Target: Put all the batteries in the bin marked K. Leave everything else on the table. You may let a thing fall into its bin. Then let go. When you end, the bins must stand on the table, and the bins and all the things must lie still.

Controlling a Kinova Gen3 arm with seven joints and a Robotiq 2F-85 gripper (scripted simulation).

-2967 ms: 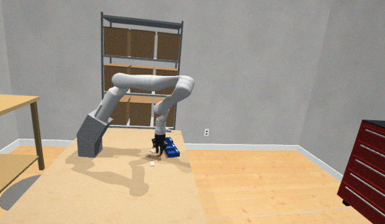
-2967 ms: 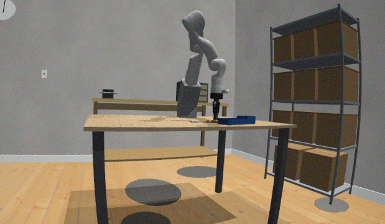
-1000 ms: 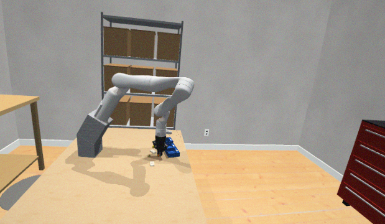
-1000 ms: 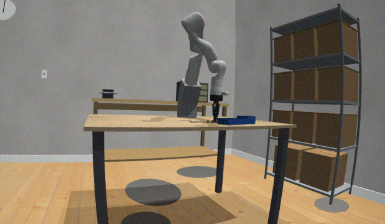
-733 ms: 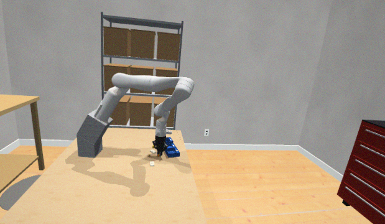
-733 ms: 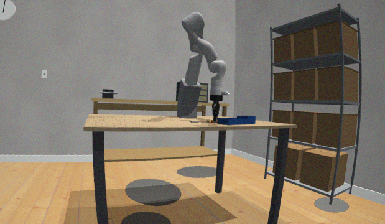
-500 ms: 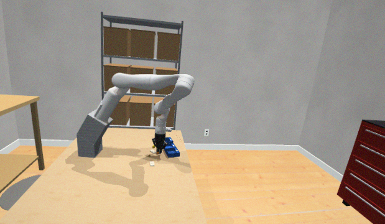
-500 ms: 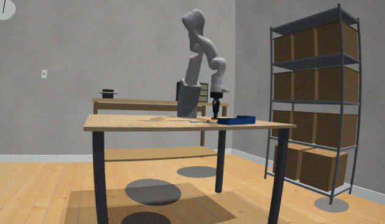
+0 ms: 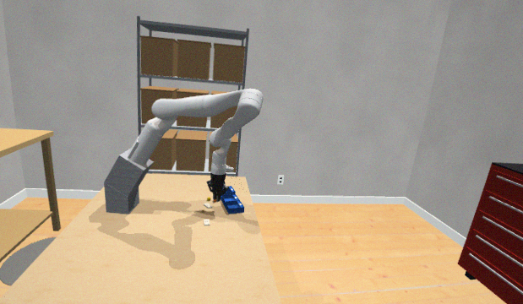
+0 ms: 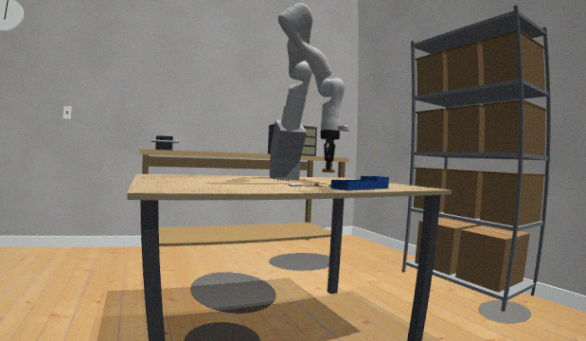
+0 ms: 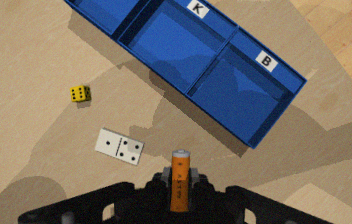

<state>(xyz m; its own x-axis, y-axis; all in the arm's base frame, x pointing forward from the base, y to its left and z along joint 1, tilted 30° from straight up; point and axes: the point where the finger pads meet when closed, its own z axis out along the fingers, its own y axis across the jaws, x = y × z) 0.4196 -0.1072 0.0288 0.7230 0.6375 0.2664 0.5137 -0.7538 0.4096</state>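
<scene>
My gripper is now 10 cm short of the blue bin, 8 cm to the right of it and 6 cm above it. The rest, counted from my hand: orange battery 2 cm below; round black-and-yellow thing 7 cm below, 7 cm behind, 1 cm to the left; yellow die 13 cm to the left, 7 cm below, 1 cm behind.
</scene>
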